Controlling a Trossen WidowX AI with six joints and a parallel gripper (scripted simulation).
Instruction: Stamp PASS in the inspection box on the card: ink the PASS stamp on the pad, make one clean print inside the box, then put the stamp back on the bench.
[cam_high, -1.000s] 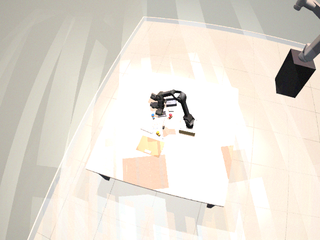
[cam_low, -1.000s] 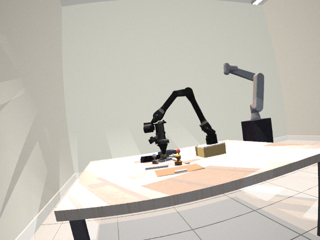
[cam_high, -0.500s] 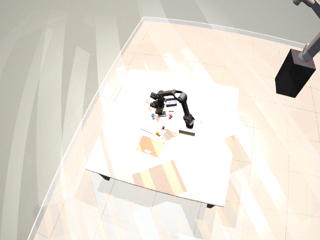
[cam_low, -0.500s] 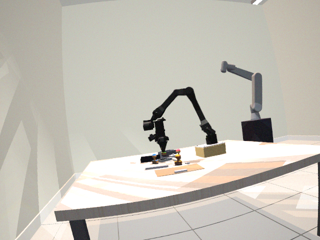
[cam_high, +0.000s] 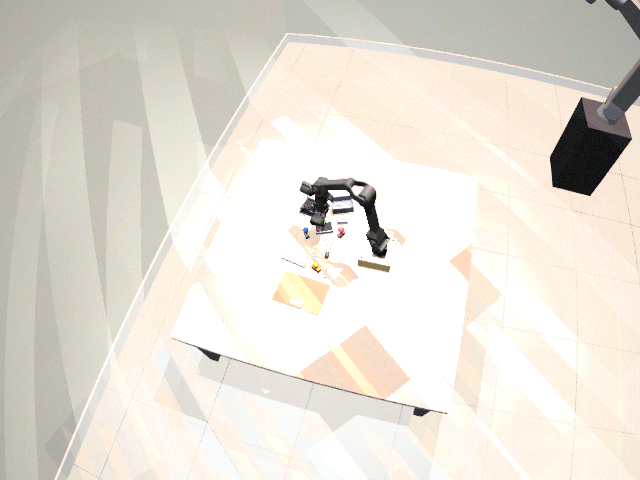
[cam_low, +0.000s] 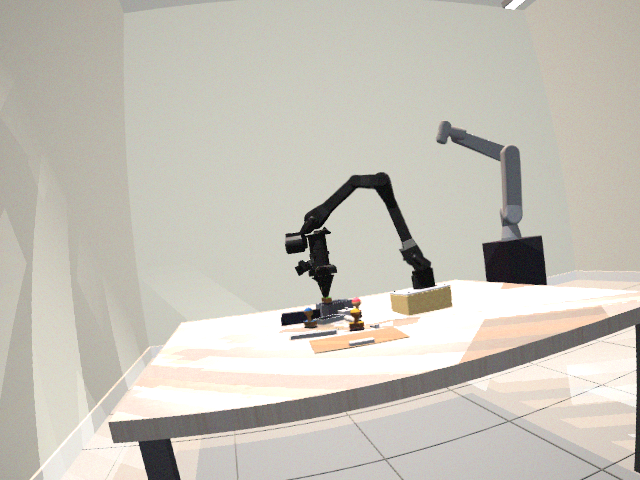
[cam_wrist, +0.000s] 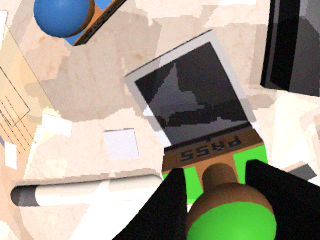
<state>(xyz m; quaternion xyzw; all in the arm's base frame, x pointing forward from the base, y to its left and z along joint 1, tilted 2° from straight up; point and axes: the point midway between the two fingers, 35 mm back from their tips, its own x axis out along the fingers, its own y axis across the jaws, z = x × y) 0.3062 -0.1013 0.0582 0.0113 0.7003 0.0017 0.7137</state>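
Now: the white card 3 cm ahead of my gripper tip, 15 cm to the left of it and 8 cm below it. Round my gripper tip: green-knobbed stamp right at my gripper tip; dark ink pad 8 cm below; blue-knobbed stamp 7 cm ahead, 6 cm to the left, 6 cm below.
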